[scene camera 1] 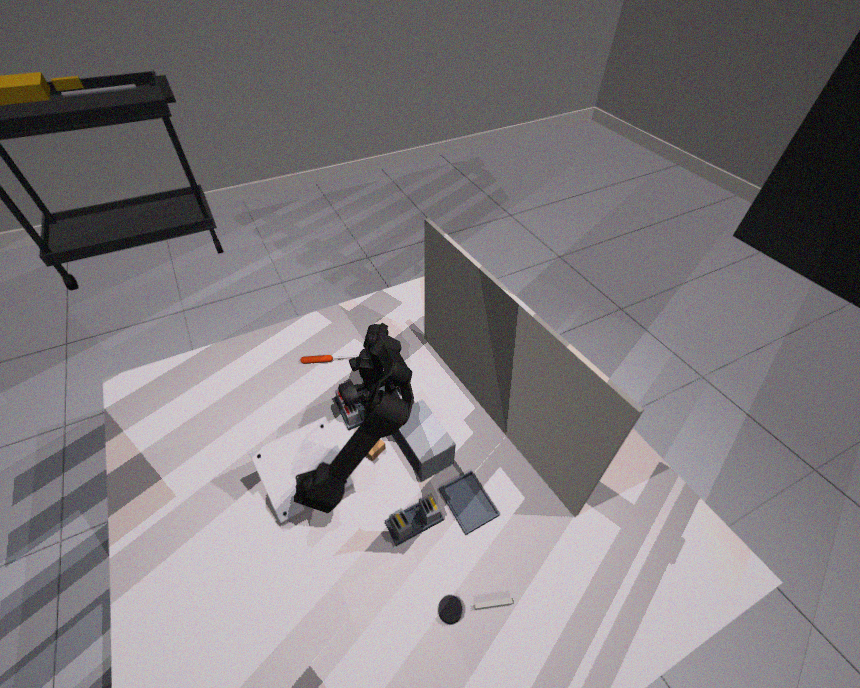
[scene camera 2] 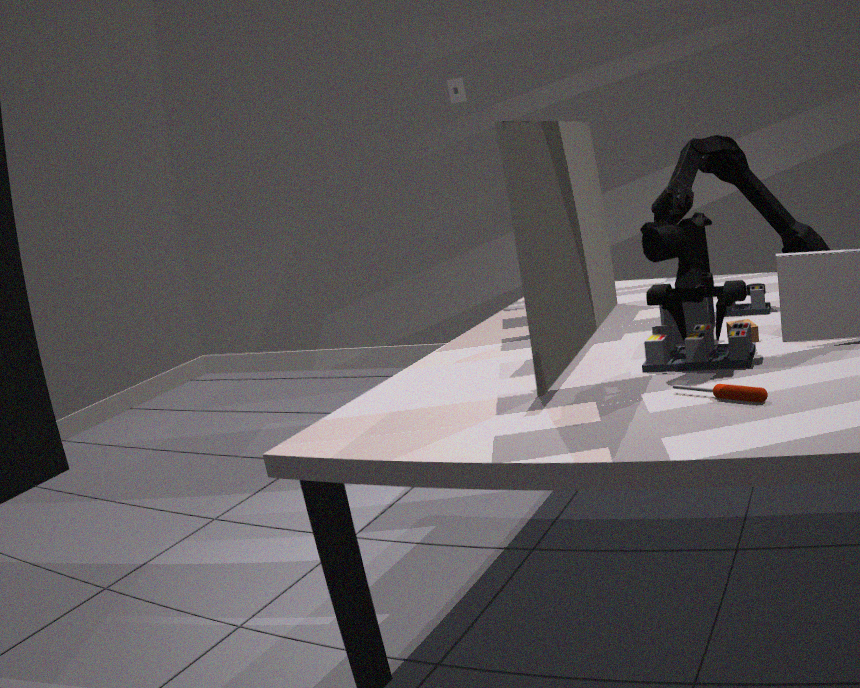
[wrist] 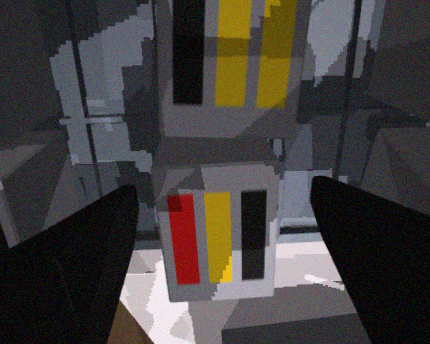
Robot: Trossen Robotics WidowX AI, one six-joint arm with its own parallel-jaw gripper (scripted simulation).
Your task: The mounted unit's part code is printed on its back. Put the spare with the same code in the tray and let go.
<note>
My gripper is open, holding nothing. Further things: an orange screwdriver, a grey mounted unit, a tray and a tall panel.
My gripper is seen too in scene camera 1 and in the wrist view.
</note>
